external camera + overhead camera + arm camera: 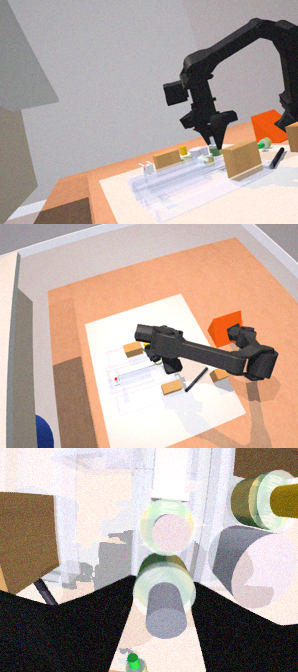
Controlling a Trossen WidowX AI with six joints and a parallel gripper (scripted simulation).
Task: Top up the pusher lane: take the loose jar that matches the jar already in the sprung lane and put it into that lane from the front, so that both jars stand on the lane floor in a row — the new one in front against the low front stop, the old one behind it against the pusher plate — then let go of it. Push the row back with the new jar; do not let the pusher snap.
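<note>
Right now the white mat is 5 cm ahead of my gripper tip, 1 cm to the right of it and 5 cm below it. Round my gripper tip: grey disc: 8 cm to the right, 2 cm below; clear plastic lane: 15 cm ahead, 1 cm to the left, 3 cm below; dark rod: 8 cm behind, 14 cm to the left, 4 cm below.
</note>
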